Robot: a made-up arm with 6 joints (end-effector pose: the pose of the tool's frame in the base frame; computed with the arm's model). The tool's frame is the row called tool.
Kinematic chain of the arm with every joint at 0, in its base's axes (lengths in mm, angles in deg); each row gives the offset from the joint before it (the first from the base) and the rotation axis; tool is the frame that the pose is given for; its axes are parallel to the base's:
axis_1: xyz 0 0 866.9 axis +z
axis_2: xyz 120.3 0 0 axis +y
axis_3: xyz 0 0 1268.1 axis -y
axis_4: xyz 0 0 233.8 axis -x
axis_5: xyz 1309.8 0 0 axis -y
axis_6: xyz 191.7 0 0 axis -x
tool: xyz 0 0 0
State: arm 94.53 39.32 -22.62 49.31 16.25 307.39
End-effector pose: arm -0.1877 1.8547 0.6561 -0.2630 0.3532 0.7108 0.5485
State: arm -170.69 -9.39 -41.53 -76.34 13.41 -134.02
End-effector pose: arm -1.3001 -0.1693 1.5289 0.0937 0.9474 -0.2037 0.2285
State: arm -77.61 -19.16 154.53 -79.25 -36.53 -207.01
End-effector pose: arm -0.2712 1.7570 2.0144 0.7235 0.4013 0.3711 0.4216
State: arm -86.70 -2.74 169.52 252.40 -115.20 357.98
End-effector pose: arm 0.0962 1.2034 2.0153 -0.6542 0.2413 -0.0133 0.7167
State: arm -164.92 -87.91 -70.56 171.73 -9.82 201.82
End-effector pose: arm -0.1984 -0.0486 1.6141 -0.2437 0.0816 -0.9624 0.0874
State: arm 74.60 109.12 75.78 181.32 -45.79 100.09
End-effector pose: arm 0.7215 2.6312 -0.0317 0.5499 0.3203 0.5251 0.5651
